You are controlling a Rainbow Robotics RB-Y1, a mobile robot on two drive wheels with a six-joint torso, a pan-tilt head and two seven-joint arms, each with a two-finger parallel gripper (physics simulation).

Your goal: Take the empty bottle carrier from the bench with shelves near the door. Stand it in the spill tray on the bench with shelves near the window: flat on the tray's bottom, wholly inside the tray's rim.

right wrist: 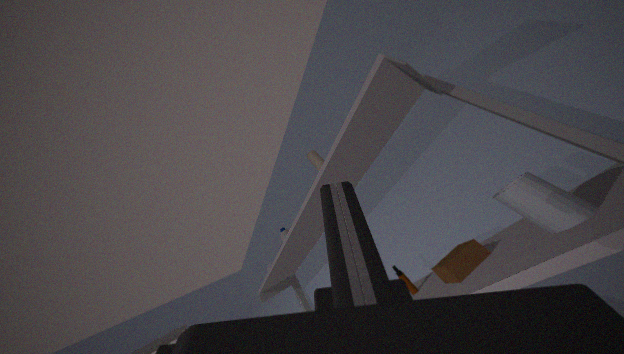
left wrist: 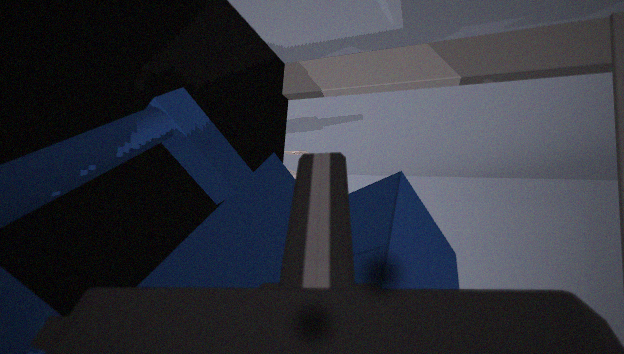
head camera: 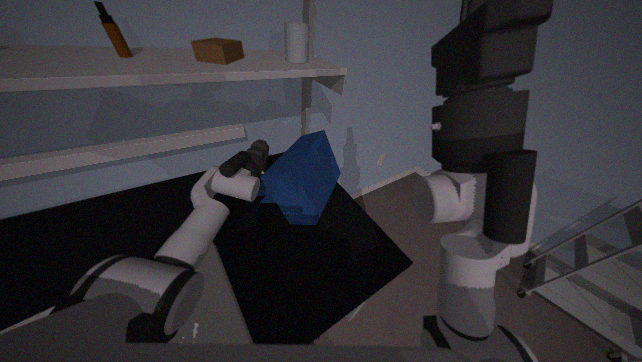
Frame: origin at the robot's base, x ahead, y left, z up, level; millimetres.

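Seen in the pictures: left gripper, fingertip midpoint: (left wrist: pixel 323 170) (head camera: pixel 265 151); right gripper, fingertip midpoint: (right wrist: pixel 336 193).
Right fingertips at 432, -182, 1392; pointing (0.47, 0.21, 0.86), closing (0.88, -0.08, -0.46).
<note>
A point is followed by its place in that frame, as x, y, z.
The blue bottle carrier (head camera: pixel 305 180) {572, -6, 941} (left wrist: pixel 240 235) {747, 60, 832} is tilted in the air at my left gripper, above a black surface (head camera: pixel 320 280) {342, -68, 763} in the head view. Its handle frame and sides show behind the fingers in the left wrist view. My left gripper (left wrist: pixel 323 170) {738, 154, 929} is shut with nothing between its fingers; the carrier hides the fingertips in the head view, and whether it hangs on them cannot be made out. My right gripper (right wrist: pixel 336 193) {432, -182, 1392} is shut and empty, pointing up near the shelves; its arm is raised at the right of the head view. The spill tray cannot be made out.
A wall shelf (head camera: pixel 165 71) {567, 286, 1220} holds an orange bottle (head camera: pixel 116 37) {649, 419, 1256}, a brown box (head camera: pixel 217 51) {676, 220, 1246} (right wrist: pixel 460 262) {710, 202, 1245} and a pale cylinder (head camera: pixel 296 42) {784, 41, 1269} (right wrist: pixel 547 202) {795, 17, 1262}. A pale ledge (head camera: pixel 125 146) {670, 591, 955} runs below it. A metal-framed cart (head camera: pixel 586 231) {774, -1737, 479} stands at the right. Another shelf board (right wrist: pixel 370 115) {781, 44, 1658} is higher up.
</note>
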